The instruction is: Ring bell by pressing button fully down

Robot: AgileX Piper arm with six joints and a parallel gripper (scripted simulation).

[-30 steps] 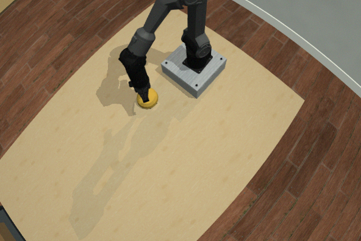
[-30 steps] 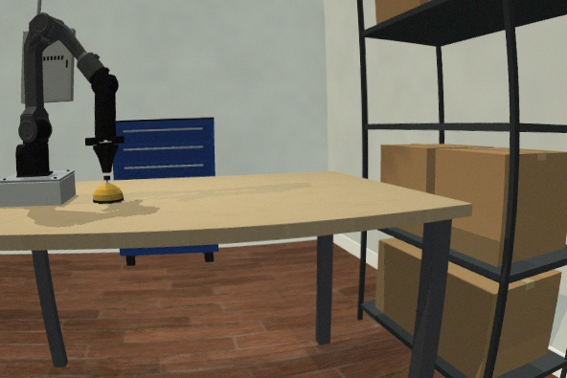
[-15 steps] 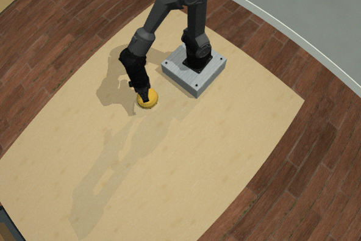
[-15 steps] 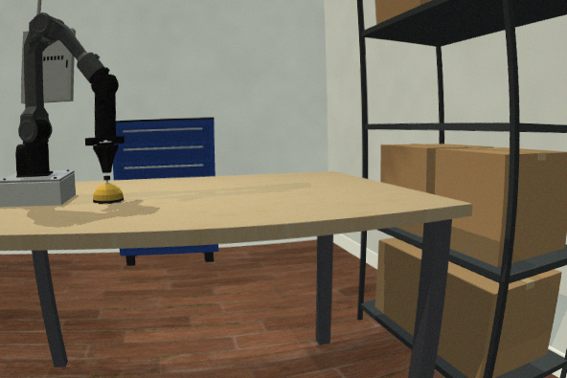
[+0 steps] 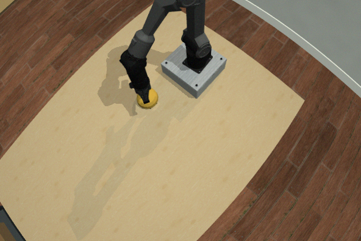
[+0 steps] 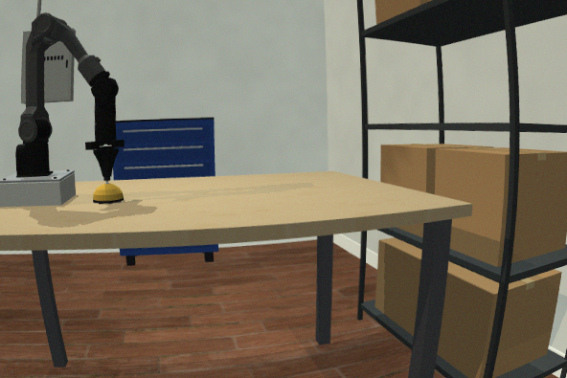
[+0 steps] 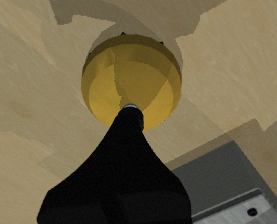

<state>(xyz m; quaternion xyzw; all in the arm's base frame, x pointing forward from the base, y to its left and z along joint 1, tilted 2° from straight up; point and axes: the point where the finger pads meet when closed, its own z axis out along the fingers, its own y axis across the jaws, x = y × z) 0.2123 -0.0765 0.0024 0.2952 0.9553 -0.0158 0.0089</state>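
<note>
My gripper is now 2 cm above the button. Also, from my hand: yellow dome bell (3 cm below).
</note>
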